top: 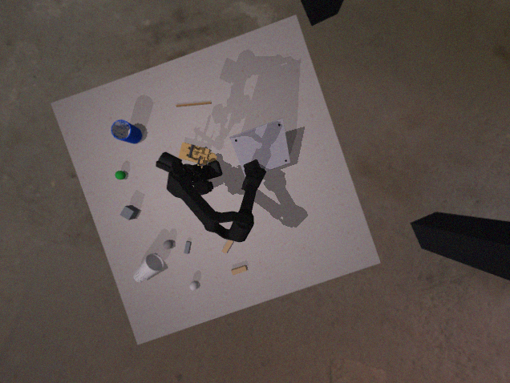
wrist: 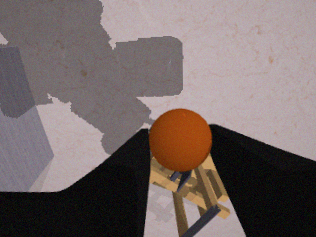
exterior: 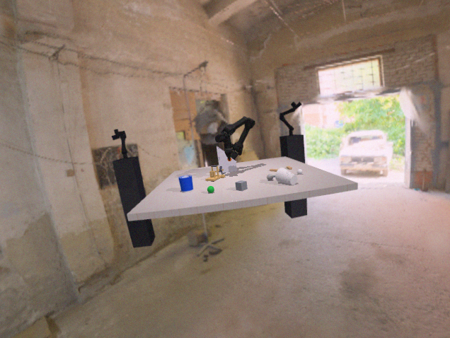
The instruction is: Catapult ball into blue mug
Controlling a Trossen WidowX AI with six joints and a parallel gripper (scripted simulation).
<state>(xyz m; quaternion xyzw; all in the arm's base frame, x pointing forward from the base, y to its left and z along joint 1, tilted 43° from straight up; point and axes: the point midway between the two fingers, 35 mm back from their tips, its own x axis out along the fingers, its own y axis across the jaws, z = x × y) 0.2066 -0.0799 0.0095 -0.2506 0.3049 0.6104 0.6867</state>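
Right now the wooden catapult is 100 mm to the right of my gripper tip and 80 mm below it. Also, from my gripper tip: small grey block 250 mm ahead, 280 mm to the left, 130 mm below; then orange ball 10 mm above; then wooden stick 70 mm behind, 370 mm to the right, 130 mm below.
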